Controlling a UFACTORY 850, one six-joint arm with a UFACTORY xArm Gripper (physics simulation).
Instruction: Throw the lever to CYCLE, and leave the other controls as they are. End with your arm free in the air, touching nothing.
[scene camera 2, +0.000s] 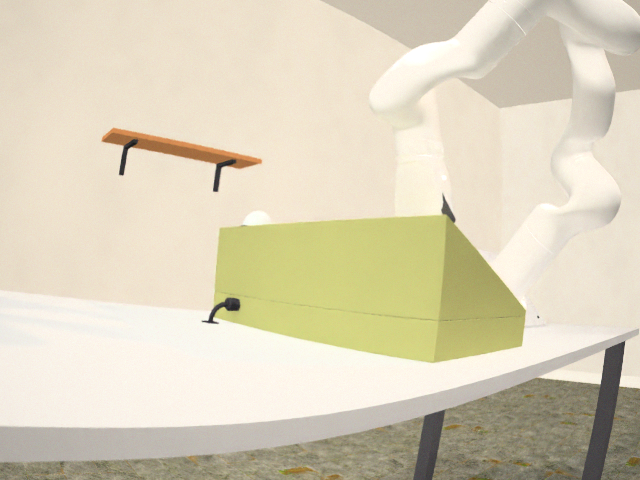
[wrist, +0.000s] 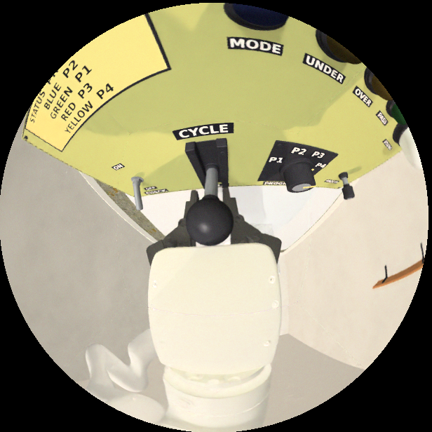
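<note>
The lever's black ball knob (wrist: 209, 221) and grey shaft (wrist: 212, 181) stand out from a black slotted bracket (wrist: 193, 155) on the sloped green console (scene camera 2: 330, 268) (wrist: 200, 90). The CYCLE label (wrist: 203, 131) is above the bracket in the wrist view, and the lever points down, away from it. My gripper (wrist: 210, 196) has its dark fingers drawn in on both sides of the lever, close around it at the knob; the knob hides part of them. In the scene view a dark bit of the gripper shows above the console's top edge; the lever is hidden there.
A toggle switch (wrist: 137, 192) is left of the lever. The program knob (wrist: 299, 176) and a small black-tipped switch (wrist: 347, 186) are right of it. Round buttons line the upper right. The console stands on a white table (scene camera 2: 155, 382); an orange shelf (scene camera 2: 180, 148) is on the wall.
</note>
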